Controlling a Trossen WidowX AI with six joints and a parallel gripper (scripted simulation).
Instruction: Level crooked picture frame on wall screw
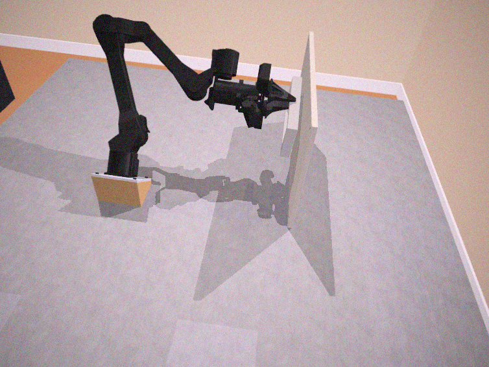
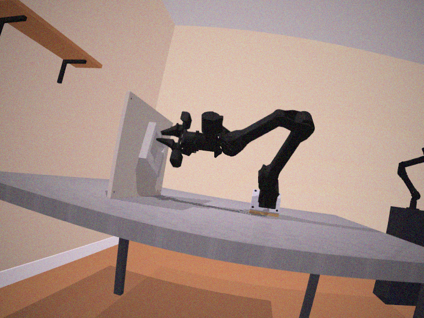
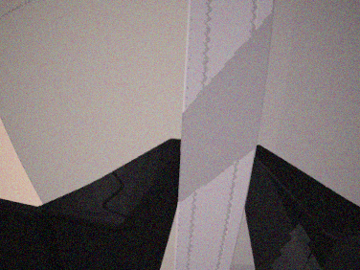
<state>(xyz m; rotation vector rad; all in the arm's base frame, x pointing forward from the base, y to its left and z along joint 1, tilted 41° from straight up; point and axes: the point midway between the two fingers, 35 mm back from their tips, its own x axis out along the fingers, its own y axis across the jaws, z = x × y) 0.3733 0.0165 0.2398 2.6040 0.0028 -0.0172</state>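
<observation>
The pale picture frame lies 1 cm ahead of my gripper tip, 1 cm to the left of it and 5 cm below it. The rest, counted from my gripper tip: cream wall board (2 cm ahead, 1 cm to the left, 6 cm below).
</observation>
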